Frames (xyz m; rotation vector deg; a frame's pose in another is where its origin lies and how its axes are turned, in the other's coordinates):
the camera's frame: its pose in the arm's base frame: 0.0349 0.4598 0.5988 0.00 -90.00 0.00
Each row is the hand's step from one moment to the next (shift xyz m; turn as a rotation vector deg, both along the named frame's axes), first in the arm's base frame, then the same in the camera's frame.
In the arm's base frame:
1: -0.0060 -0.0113 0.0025 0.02 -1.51 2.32
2: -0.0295 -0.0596 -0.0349 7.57 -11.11 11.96
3: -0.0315 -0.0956 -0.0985 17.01 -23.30 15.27
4: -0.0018 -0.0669 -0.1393 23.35 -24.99 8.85
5: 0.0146 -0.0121 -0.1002 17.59 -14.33 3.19
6: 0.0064 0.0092 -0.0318 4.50 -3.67 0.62
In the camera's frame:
1: 0.0025 -0.0113 0.0060 2.32 -1.51 -0.02
2: -0.0349 -0.0596 0.0295 11.96 -11.11 -7.57
3: -0.0985 -0.0956 0.0315 15.27 -23.30 -17.01
4: -0.1393 -0.0669 0.0018 8.85 -24.99 -23.35
5: -0.1002 -0.0121 -0.0146 3.19 -14.33 -17.59
6: -0.0318 0.0092 -0.0064 0.62 -3.67 -4.50

